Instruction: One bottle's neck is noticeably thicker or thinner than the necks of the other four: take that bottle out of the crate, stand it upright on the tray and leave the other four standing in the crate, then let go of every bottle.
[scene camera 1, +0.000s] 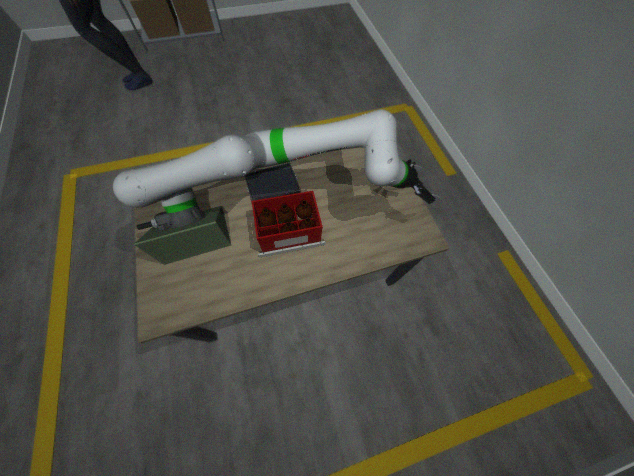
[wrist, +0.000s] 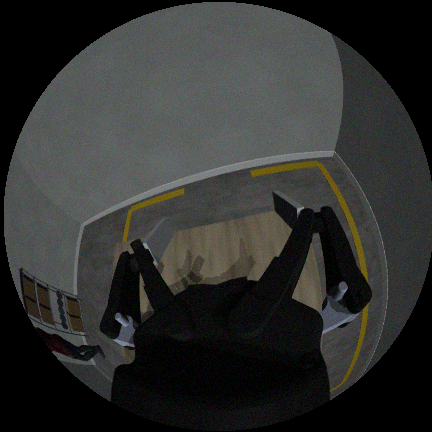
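Where they show: gripper, between the fingertips: (scene camera 1: 427, 183) (wrist: 220, 213); arm's base, origin of its link: (scene camera 1: 187, 221).
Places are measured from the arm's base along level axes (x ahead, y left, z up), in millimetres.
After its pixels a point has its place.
The red crate (scene camera 1: 291, 241) {x 402, y -213, z -39 mm} stands near the middle of the table. Brown bottles stand in it: a back row with a left bottle (scene camera 1: 266, 217) {x 327, y -86, z 2 mm}, a middle bottle (scene camera 1: 285, 213) {x 412, y -96, z 9 mm} and a right bottle (scene camera 1: 304, 209) {x 499, y -98, z 2 mm}, and a front row with a middle bottle (scene camera 1: 288, 226) {x 404, y -176, z 36 mm} and a right bottle (scene camera 1: 307, 223) {x 485, y -186, z 33 mm}, partly hidden by the crate wall. Neck differences are too small to tell. The dark flat tray (scene camera 1: 272, 182) {x 409, y 183, z -121 mm} lies behind the crate, partly under the arm in view. My gripper (scene camera 1: 428, 181) {x 996, y -218, z 146 mm} (wrist: 220, 213) {x 996, y -218, z 146 mm} is open and empty, raised above the table's right end, far from the crate.
A green block-shaped base (scene camera 1: 189, 239) {x 5, y -108, z 30 mm} carries the arm at the table's left. A pale strip (scene camera 1: 291, 249) {x 395, y -224, z -101 mm} runs along the crate's front. The wooden table (scene camera 1: 230, 286) {x 93, y -300, z -126 mm} has its right edge below the gripper. A person's legs (scene camera 1: 104, 40) and a shelf unit stand beyond the yellow floor line.
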